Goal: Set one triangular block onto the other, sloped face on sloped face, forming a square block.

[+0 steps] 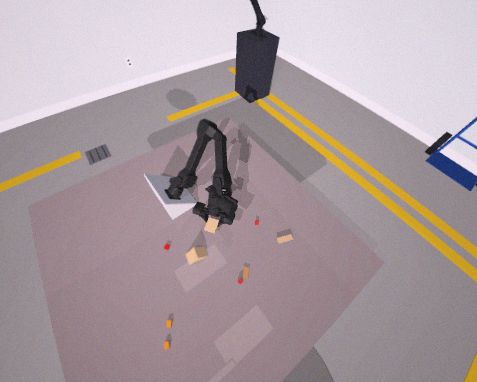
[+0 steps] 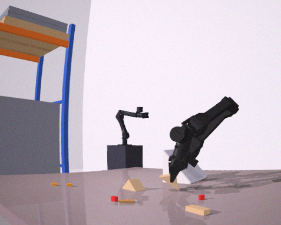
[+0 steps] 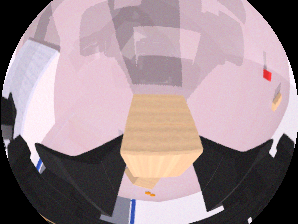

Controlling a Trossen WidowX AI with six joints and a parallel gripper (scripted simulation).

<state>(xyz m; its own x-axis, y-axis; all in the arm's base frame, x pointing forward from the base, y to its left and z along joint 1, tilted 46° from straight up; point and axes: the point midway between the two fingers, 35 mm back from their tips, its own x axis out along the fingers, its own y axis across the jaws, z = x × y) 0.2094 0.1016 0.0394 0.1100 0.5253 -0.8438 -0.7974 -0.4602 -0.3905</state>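
My gripper tip is now 130 mm to the left of the tan triangular block, 70 mm short of it and 10 mm above it.
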